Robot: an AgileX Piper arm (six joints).
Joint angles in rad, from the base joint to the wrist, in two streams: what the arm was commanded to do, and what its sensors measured. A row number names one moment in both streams.
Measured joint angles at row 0:
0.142 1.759 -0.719 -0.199 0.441 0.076
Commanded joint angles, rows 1 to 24:
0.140 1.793 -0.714 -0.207 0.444 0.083
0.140 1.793 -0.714 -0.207 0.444 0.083
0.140 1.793 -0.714 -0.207 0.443 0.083
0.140 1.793 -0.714 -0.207 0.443 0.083
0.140 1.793 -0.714 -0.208 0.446 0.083
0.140 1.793 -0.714 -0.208 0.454 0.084
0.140 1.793 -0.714 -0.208 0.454 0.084
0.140 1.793 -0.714 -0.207 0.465 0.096
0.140 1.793 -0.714 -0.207 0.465 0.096
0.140 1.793 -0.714 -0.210 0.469 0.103
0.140 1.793 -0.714 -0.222 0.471 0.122
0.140 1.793 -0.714 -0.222 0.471 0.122
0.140 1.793 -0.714 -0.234 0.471 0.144
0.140 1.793 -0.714 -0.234 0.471 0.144
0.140 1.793 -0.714 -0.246 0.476 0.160
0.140 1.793 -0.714 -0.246 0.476 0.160
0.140 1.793 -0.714 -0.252 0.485 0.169
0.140 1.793 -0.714 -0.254 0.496 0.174
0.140 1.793 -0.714 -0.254 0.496 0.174
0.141 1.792 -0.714 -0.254 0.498 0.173
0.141 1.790 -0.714 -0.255 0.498 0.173
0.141 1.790 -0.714 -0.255 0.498 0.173
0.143 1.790 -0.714 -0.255 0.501 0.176
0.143 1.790 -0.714 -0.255 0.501 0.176
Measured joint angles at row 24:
0.148 1.768 -0.731 -0.258 0.483 0.160
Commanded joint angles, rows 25 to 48:
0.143 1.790 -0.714 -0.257 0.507 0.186
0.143 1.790 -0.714 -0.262 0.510 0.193
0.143 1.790 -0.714 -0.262 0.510 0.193
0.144 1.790 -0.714 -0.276 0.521 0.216
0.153 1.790 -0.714 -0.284 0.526 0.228
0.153 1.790 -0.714 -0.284 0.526 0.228
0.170 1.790 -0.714 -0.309 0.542 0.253
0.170 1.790 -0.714 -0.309 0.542 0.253
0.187 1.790 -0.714 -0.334 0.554 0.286
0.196 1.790 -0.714 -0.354 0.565 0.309
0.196 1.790 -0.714 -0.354 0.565 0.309
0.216 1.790 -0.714 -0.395 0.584 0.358
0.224 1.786 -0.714 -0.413 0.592 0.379
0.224 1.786 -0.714 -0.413 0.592 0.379
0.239 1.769 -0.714 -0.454 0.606 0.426
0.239 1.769 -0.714 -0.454 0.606 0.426
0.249 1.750 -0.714 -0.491 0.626 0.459
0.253 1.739 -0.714 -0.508 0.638 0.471
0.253 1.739 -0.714 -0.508 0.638 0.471
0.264 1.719 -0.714 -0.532 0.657 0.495
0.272 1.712 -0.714 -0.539 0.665 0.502
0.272 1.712 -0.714 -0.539 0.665 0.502
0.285 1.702 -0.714 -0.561 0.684 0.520
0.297 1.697 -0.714 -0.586 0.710 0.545
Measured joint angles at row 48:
0.279 1.717 -0.718 -0.527 0.657 0.501
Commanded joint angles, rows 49 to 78:
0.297 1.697 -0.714 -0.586 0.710 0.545
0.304 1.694 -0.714 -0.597 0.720 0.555
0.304 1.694 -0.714 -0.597 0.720 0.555
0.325 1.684 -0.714 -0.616 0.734 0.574
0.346 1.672 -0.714 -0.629 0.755 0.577
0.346 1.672 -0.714 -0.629 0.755 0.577
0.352 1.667 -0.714 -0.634 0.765 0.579
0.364 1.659 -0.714 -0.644 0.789 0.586
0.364 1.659 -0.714 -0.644 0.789 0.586
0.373 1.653 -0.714 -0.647 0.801 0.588
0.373 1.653 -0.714 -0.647 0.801 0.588
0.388 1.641 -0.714 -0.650 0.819 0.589
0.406 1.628 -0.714 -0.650 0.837 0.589
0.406 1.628 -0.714 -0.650 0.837 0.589
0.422 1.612 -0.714 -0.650 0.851 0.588
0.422 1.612 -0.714 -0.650 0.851 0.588
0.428 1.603 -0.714 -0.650 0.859 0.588
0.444 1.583 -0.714 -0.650 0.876 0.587
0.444 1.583 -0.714 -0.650 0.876 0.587
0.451 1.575 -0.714 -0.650 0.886 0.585
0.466 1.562 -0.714 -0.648 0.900 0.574
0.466 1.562 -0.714 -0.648 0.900 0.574
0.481 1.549 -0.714 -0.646 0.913 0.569
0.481 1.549 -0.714 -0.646 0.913 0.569
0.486 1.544 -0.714 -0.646 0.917 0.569
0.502 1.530 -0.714 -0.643 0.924 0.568
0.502 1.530 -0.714 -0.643 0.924 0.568
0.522 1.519 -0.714 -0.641 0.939 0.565
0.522 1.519 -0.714 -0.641 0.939 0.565
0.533 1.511 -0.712 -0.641 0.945 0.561
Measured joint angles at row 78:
0.507 1.537 -0.718 -0.596 0.891 0.572
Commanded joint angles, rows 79 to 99:
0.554 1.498 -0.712 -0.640 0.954 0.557
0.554 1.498 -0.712 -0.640 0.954 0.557
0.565 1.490 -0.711 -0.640 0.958 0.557
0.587 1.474 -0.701 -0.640 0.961 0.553
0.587 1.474 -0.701 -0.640 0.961 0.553
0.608 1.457 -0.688 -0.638 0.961 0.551
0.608 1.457 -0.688 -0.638 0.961 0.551
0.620 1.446 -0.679 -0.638 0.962 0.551
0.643 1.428 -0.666 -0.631 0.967 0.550
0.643 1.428 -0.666 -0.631 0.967 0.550
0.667 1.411 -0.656 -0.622 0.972 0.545
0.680 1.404 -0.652 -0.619 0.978 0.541
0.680 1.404 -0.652 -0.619 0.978 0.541
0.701 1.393 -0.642 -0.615 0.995 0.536
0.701 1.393 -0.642 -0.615 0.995 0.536
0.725 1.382 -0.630 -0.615 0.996 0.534
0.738 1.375 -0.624 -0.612 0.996 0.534
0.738 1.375 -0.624 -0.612 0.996 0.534
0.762 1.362 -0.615 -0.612 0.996 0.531
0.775 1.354 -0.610 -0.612 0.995 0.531
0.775 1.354 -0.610 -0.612 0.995 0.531
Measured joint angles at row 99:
0.743 1.379 -0.623 -0.570 0.959 0.545
